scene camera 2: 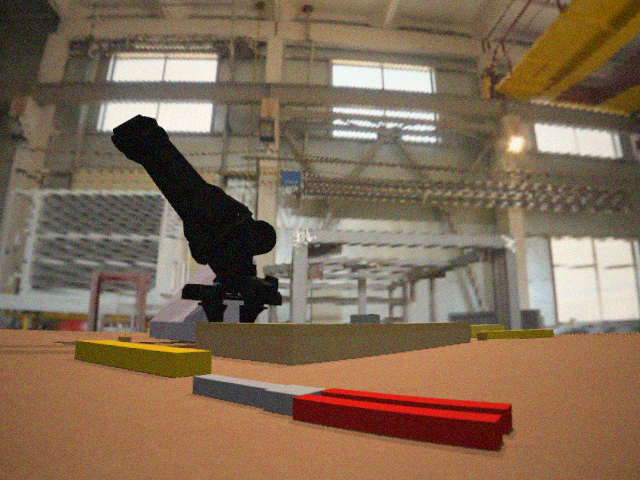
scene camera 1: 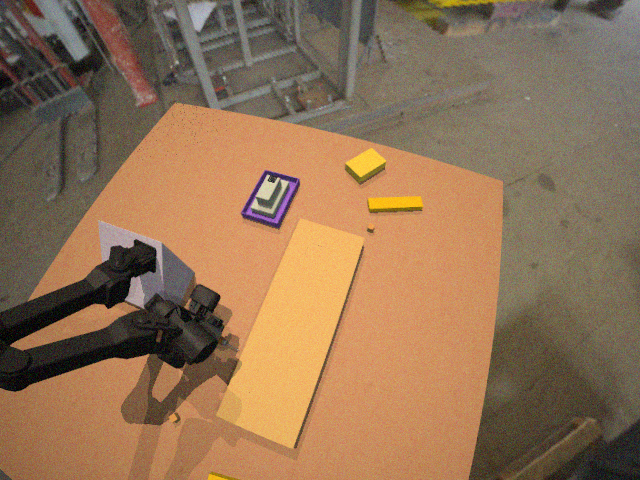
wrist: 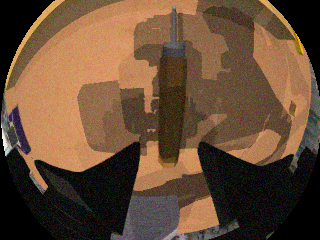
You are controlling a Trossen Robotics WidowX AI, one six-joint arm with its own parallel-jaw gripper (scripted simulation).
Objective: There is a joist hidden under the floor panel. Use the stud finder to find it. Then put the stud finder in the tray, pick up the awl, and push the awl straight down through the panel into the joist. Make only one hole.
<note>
I see my gripper, a stud finder, an awl and a grey-and-red bar.
My gripper also shows in the wrist view.
</note>
